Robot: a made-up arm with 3 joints. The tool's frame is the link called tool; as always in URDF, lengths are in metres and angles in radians. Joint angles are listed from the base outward.
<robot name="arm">
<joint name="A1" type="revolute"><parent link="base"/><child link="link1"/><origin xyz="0.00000 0.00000 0.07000" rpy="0.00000 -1.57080 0.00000"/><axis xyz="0 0 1"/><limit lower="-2.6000" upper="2.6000"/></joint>
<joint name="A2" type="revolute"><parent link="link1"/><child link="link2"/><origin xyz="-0.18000 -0.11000 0.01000" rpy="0.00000 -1.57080 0.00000"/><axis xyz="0 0 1"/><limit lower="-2.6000" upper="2.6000"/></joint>
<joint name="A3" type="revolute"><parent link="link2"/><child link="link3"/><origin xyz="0.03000 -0.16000 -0.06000" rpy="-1.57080 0.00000 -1.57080"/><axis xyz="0 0 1"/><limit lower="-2.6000" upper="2.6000"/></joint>
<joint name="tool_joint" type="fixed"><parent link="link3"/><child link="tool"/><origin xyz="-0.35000 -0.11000 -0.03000" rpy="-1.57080 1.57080 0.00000"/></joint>
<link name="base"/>
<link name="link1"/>
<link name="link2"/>
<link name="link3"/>
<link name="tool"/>
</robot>
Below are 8 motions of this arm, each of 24 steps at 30 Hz.
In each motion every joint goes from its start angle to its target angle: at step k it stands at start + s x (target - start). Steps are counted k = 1, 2, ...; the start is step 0. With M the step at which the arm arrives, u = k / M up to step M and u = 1 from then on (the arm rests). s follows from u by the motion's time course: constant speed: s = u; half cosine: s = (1 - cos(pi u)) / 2; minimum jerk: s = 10 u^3 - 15 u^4 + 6 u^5.
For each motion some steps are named. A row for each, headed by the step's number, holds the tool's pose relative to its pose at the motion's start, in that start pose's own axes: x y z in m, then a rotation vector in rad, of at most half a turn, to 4 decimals.
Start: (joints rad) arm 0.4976 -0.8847 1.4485
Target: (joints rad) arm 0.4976 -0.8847 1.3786
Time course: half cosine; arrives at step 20
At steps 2, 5, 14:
2: 0.0000 0.0002 0.0006 0.0017 0.0000 0.0000
5: 0.0000 0.0011 0.0036 0.0102 0.0000 0.0000
14: 0.0000 0.0056 0.0196 0.0555 0.0000 0.0000

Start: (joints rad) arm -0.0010 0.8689 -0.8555
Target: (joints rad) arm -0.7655 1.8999 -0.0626
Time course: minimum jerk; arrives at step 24
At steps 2, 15, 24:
2: 0.0010 -0.0006 -0.0013 -0.0015 -0.0020 -0.0057
15: 0.0752 -0.1488 -0.2013 -0.3522 0.0610 -0.9059
24: 0.0216 -0.2109 -0.2790 -0.5375 0.2730 -1.2410

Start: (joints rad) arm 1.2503 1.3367 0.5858
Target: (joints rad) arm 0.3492 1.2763 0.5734
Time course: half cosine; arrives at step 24
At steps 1, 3, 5, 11, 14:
1: -0.0015 0.0005 -0.0001 0.0009 0.0030 0.0023
3: -0.0137 0.0044 -0.0005 0.0085 0.0265 0.0203
5: -0.0375 0.0113 -0.0004 0.0232 0.0720 0.0552
11: -0.1586 0.0341 0.0190 0.1012 0.3028 0.2308
14: -0.2273 0.0374 0.0445 0.1496 0.4385 0.3327

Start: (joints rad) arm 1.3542 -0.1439 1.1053
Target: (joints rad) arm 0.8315 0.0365 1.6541
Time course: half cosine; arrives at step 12
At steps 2, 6, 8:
2: 0.0011 0.0100 -0.0011 -0.0021 0.0088 -0.0096
6: 0.0013 0.0749 0.0014 -0.0140 0.0764 -0.0532
8: -0.0039 0.1117 0.0103 -0.0198 0.1206 -0.0628

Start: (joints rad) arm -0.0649 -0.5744 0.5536
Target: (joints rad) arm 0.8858 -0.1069 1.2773
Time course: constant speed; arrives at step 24
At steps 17, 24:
17: -0.1677 -0.3970 -0.0761 -1.1255 0.4322 -0.0258
24: -0.2270 -0.5709 0.0432 -1.6081 0.5812 -0.0097

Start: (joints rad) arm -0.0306 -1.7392 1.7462
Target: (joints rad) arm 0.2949 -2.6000 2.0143
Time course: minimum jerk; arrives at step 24
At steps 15, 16, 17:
15: 0.1290 -0.0162 0.0279 -0.0765 -0.6551 0.0376
16: 0.1408 -0.0160 0.0390 -0.0751 -0.7130 0.0322
17: 0.1509 -0.0157 0.0500 -0.0727 -0.7637 0.0262

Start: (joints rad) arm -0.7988 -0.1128 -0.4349
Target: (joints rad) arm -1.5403 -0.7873 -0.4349
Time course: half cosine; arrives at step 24
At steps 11, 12, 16, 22, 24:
11: -0.0568 0.0210 0.0213 0.3127 0.0472 0.2986
12: -0.0650 0.0220 0.0246 0.3578 0.0466 0.3459
16: -0.0954 0.0207 0.0350 0.5248 0.0253 0.5315
22: -0.1210 0.0138 0.0399 0.6699 -0.0225 0.7084
24: -0.1228 0.0132 0.0400 0.6800 -0.0271 0.7214

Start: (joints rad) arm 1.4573 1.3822 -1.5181
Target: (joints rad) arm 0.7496 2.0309 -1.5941
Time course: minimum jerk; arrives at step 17
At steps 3, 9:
3: 0.0055 -0.0032 0.0021 0.0083 -0.0254 -0.0302
9: 0.0621 -0.0527 0.0239 0.0446 -0.3428 -0.4059

